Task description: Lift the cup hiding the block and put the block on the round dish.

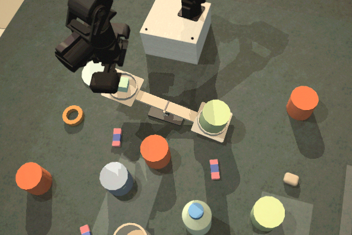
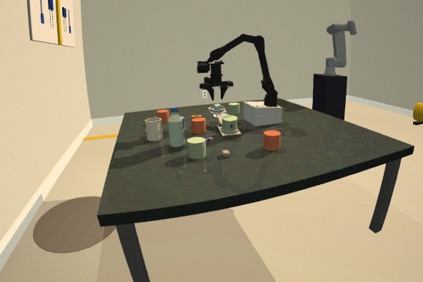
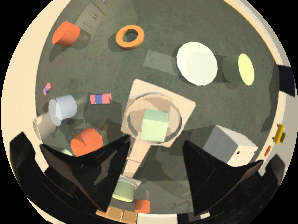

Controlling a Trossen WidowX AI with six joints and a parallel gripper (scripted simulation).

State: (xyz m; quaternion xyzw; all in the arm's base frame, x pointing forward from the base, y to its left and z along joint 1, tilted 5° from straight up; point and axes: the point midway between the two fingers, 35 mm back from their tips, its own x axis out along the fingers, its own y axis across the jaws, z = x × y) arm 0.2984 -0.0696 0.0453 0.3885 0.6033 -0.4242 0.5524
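The teal block is 40 mm below my gripper tip. Also, from my gripper tip: beige lump (490 mm to the left, 120 mm below, 40 mm ahead); round white dish (130 mm to the right, 130 mm below, 40 mm behind); grey-blue cup (230 mm ahead, 120 mm to the left, 90 mm below).
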